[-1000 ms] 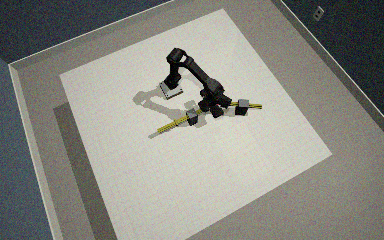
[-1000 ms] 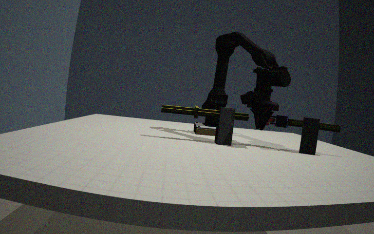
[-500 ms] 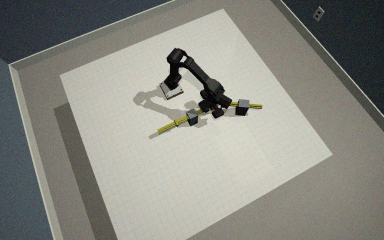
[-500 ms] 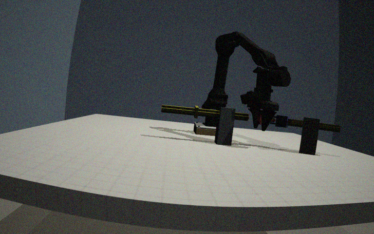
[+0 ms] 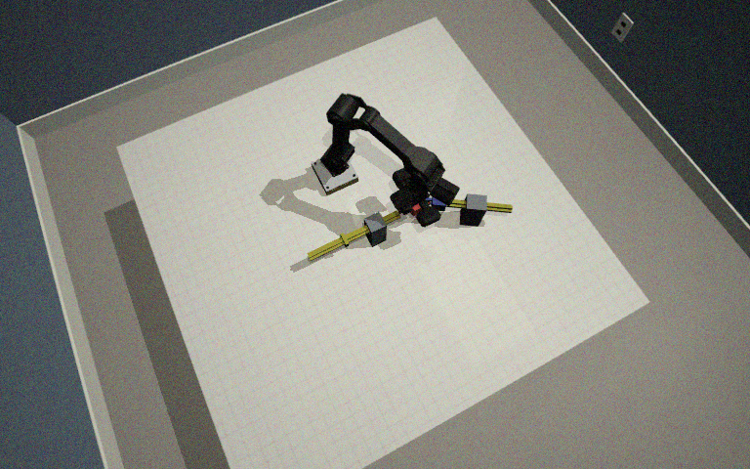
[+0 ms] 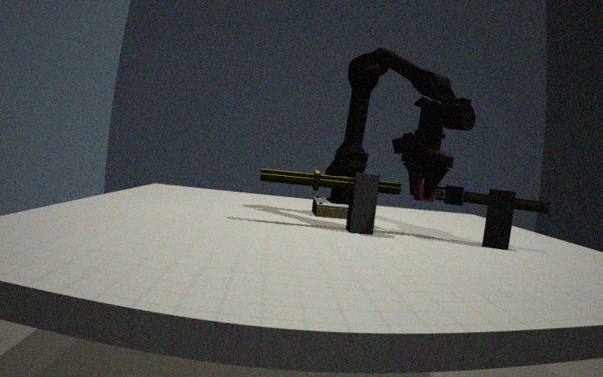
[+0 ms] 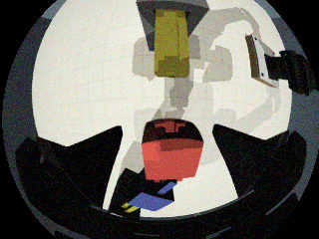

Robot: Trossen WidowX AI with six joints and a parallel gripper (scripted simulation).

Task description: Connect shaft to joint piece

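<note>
Right now the red joint piece is 2 cm to the left of my gripper tip and 1 cm above it.
</note>
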